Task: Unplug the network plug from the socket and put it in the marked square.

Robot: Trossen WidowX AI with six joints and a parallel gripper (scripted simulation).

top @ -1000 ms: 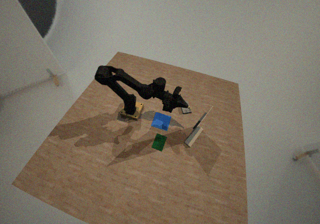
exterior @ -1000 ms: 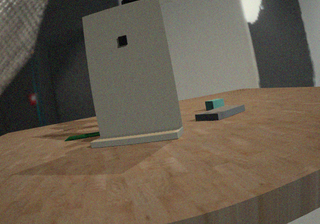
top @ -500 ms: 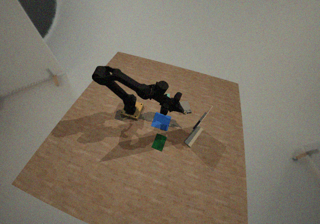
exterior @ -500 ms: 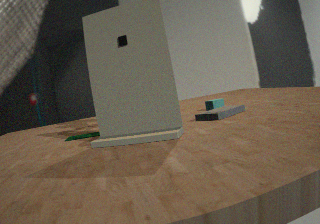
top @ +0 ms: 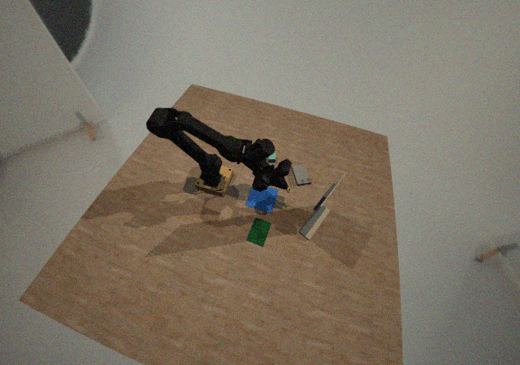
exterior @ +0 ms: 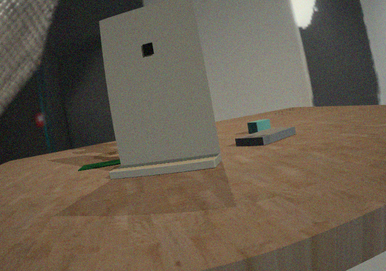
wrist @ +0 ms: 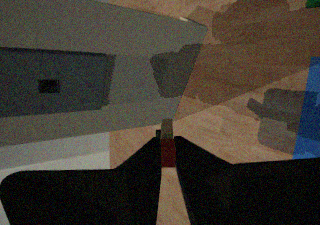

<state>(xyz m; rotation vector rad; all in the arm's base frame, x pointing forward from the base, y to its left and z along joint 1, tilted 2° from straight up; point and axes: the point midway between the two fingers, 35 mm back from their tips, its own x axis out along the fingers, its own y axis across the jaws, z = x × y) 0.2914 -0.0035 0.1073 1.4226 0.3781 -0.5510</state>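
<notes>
Now: the blue square 8 cm behind my gripper tip and 14 cm below it. Also, from my gripper tip: upright panel 14 cm ahead, 4 cm to the right, 1 cm below; then red plug 1 cm ahead; then green patch 6 cm behind, 15 cm to the right, 13 cm below.
</notes>
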